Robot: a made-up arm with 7 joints.
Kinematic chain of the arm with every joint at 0, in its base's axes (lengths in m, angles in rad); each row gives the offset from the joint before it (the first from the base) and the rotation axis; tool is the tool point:
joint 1: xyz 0 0 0 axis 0 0.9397 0.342
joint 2: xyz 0 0 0 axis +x
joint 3: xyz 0 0 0 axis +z
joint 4: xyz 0.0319 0 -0.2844 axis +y
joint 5: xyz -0.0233 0 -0.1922 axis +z
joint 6: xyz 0 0 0 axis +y
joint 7: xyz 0 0 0 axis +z
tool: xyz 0 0 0
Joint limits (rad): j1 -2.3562..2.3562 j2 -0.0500..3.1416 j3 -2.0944..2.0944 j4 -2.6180..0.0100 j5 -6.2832..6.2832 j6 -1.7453..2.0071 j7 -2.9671..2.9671
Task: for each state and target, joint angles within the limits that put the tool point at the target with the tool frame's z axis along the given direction. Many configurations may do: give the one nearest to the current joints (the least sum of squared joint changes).
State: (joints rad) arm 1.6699 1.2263 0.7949 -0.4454 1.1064 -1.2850 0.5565
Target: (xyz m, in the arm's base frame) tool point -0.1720 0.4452 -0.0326 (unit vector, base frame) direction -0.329 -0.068 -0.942
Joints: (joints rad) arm 0.9734 1.2455 0.8566 -0.3885 1.2373 -1.6218 0.5565
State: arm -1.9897 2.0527 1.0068 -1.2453 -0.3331 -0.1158 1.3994
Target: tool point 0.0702 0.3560 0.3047 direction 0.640 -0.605 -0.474
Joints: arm -2.3416 1.3676 0.9141 -0.5543 -0.2020 -0.5354 1.3994
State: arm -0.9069 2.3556 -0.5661 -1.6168 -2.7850 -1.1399 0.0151
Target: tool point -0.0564 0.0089 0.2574 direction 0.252 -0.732 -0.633
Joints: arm -1.1195 3.1416 -0.1951 -2.2699 -2.3962 -1.7415 0.0151
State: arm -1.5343 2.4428 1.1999 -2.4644 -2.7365 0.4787 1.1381
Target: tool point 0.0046 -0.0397 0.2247 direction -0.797 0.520 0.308
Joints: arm -0.8087 2.9472 0.2633 -2.4558 -2.8881 0.1697 1.1381
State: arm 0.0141 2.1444 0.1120 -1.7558 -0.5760 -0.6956 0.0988
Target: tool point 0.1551 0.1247 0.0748 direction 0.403 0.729 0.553
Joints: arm 0.0120 1.8307 0.2656 -2.5366 -0.2621 -1.1328 0.0988
